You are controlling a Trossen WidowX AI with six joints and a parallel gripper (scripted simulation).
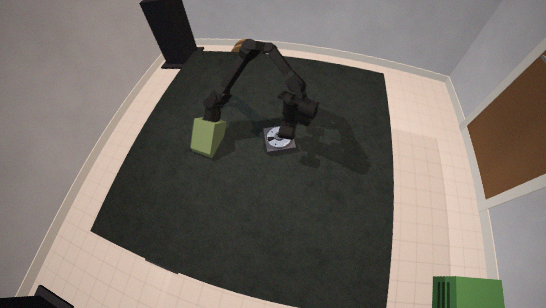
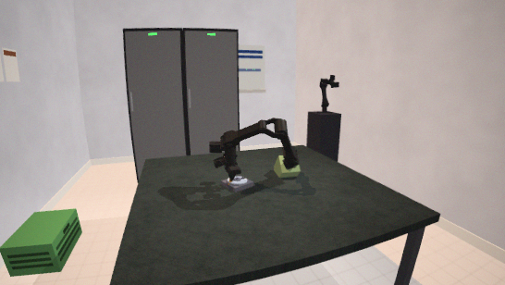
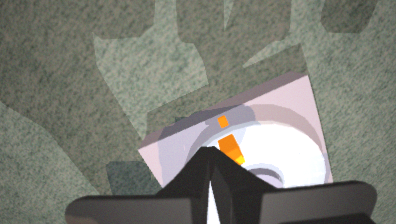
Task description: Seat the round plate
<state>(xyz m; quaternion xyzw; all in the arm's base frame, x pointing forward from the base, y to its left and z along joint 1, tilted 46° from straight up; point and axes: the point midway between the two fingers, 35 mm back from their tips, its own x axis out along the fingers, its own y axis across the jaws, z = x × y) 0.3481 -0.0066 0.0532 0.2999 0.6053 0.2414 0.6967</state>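
The orange bit lies 10 mm ahead of my hand, 10 mm to the right of it and 50 mm below it. The rest, counted from my hand: raised hub: 40 mm behind, 30 mm to the right, 40 mm below; plate: 40 mm behind, 30 mm to the right, 40 mm below; grey square base: 40 mm behind, 30 mm to the right, 60 mm below.
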